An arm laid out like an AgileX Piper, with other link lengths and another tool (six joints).
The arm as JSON. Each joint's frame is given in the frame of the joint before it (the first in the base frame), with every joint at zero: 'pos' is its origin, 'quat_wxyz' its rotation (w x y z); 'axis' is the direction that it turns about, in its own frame. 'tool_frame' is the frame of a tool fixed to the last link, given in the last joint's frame.
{
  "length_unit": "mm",
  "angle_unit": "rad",
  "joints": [
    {
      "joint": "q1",
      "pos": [
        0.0,
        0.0,
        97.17
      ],
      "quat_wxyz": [
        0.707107,
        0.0,
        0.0,
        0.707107
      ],
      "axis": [
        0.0,
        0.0,
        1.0
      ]
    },
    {
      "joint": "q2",
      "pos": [
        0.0,
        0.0,
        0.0
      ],
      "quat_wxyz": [
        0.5,
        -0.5,
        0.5,
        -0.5
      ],
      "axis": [
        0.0,
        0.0,
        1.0
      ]
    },
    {
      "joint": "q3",
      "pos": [
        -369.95,
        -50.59,
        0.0
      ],
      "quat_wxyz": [
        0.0,
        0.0,
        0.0,
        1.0
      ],
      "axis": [
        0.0,
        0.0,
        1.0
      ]
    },
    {
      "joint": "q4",
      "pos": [
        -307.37,
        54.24,
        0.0
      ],
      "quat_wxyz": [
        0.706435,
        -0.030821,
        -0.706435,
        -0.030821
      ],
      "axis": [
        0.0,
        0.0,
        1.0
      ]
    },
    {
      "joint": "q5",
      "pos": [
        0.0,
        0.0,
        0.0
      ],
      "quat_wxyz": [
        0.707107,
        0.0,
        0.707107,
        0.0
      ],
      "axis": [
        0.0,
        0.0,
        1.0
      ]
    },
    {
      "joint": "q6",
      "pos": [
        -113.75,
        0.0,
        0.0
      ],
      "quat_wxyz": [
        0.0,
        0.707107,
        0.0,
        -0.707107
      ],
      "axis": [
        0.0,
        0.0,
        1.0
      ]
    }
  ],
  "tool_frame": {
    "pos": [
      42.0,
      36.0,
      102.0
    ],
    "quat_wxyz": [
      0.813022,
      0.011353,
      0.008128,
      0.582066
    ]
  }
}
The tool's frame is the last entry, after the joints.
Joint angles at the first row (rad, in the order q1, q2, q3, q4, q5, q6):
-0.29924 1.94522 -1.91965 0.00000 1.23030 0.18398
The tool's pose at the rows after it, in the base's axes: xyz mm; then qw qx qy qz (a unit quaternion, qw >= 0):
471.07, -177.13, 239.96, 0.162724, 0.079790, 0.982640, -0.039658
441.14, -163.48, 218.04, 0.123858, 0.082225, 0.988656, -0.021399
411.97, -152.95, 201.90, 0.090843, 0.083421, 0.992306, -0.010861
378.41, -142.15, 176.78, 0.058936, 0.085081, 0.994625, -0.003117
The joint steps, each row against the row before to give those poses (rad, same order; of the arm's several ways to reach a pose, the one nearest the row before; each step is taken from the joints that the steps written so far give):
-0.00090 -0.06318 0.13275 0.02236 0.00001 -0.00256
-0.00001 -0.04395 0.12869 0.01920 -0.00001 -0.00002
0.00000 -0.04254 0.11199 0.00659 -0.00001 -0.00027
0.00001 -0.04721 0.14953 0.00208 -0.03651 0.00001

